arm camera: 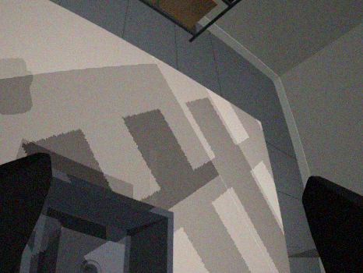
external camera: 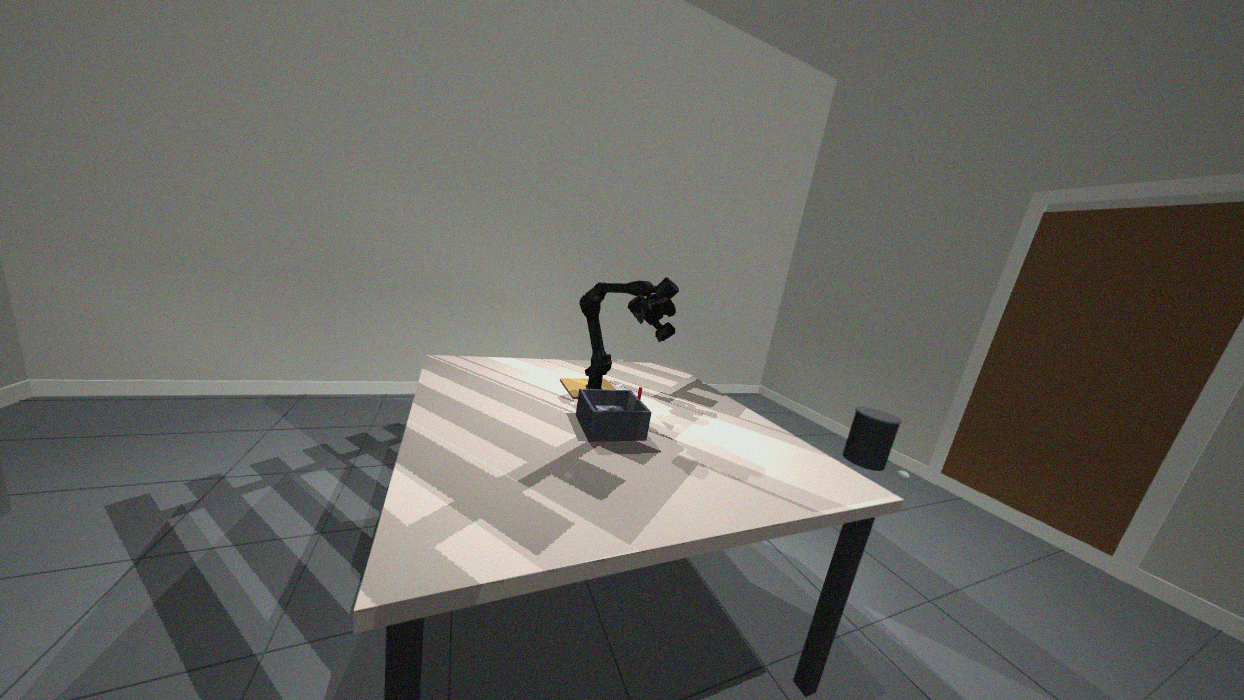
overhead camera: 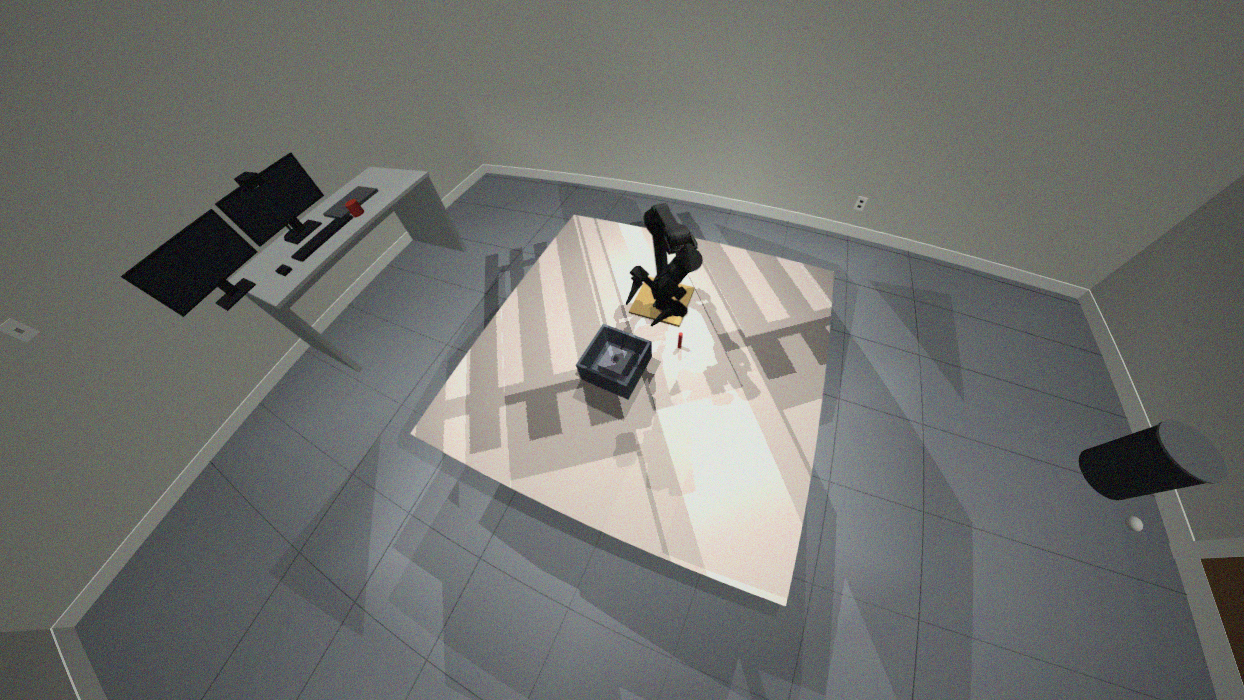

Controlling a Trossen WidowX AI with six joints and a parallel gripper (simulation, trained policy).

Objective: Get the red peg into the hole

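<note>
Right now my gripper tip is 170 mm past the red peg, 60 mm to the right of it and 290 mm above it. The rest, counted from my gripper tip: dark box 20 mm ahead, 100 mm to the right, 300 mm below; plate 20 mm ahead, 100 mm to the right, 280 mm below.
</note>
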